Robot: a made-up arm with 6 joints.
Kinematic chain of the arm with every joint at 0, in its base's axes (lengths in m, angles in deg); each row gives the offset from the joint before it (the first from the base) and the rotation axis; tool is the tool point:
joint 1: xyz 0 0 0.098 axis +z
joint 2: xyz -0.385 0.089 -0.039 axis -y
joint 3: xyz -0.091 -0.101 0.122 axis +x
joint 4: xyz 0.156 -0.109 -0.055 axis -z
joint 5: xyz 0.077 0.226 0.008 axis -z
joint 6: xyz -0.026 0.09 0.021 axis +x
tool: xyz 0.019 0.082 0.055
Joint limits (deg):
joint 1: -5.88..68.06
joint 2: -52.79..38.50
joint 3: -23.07..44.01
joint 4: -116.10..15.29
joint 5: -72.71..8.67
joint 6: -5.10..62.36
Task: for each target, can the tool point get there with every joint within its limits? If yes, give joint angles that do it. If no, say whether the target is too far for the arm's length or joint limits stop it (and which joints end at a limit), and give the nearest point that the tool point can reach.
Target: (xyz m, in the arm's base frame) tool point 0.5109 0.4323 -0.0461
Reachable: no: joint limits stop it (at a limit: joint 1, joint 2, joint 4, joint 5, joint 6) | nearest point 0.0314 0.1658 0.0305 | short by 0.554 m
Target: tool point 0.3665 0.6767 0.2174
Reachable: no: joint limits stop it (at a limit: joint 1, joint 5, joint 6) | nearest point -0.0294 0.2295 0.1364 | short by 0.603 m
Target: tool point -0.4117 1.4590 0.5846
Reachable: no: too far | nearest point -0.4043 0.3234 0.2794 | short by 1.176 m
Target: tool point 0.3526 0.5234 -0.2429
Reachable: no: joint limits stop it (at a limit: joint 1, joint 2, joint 4, joint 5, joint 6) | nearest point -0.0269 0.2260 -0.0182 | short by 0.532 m
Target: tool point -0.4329 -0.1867 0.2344
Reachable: yes | joints 42.00 -13.90 -14.20 -36.71 -30.62 51.19
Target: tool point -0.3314 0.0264 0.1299
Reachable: yes | joints 50.16 -28.32 -0.42 1.47 -3.01 3.59
